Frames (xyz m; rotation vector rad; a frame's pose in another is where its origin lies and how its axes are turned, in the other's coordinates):
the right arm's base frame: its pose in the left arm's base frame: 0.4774 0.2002 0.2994 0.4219 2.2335 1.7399
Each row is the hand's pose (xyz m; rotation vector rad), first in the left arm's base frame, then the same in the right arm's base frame.
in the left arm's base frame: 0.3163 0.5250 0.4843 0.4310 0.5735 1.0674
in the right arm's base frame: 0.2684 0.2457 0.1822 -0.7107 -1.4319 -0.6738
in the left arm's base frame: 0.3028 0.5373 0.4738 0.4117 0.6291 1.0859
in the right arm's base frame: 0.2860 0.2376 0.1904 -0.6826 -1.3788 -0.6772
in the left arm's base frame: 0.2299 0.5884 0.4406 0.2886 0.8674 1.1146
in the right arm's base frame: 0.3744 0.2131 0.2152 -0.5413 -1.1643 -0.7401
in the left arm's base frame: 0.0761 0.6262 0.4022 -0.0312 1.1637 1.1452
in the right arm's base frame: 0.5321 0.1756 0.1979 -0.3948 -0.8014 -0.9166
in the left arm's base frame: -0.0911 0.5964 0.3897 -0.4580 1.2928 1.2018
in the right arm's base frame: 0.6744 0.1469 0.1090 -0.3904 -0.4277 -1.1385
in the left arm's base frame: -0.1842 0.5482 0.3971 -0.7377 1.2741 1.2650
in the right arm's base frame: 0.7407 0.1374 0.0280 -0.4667 -0.2032 -1.2699
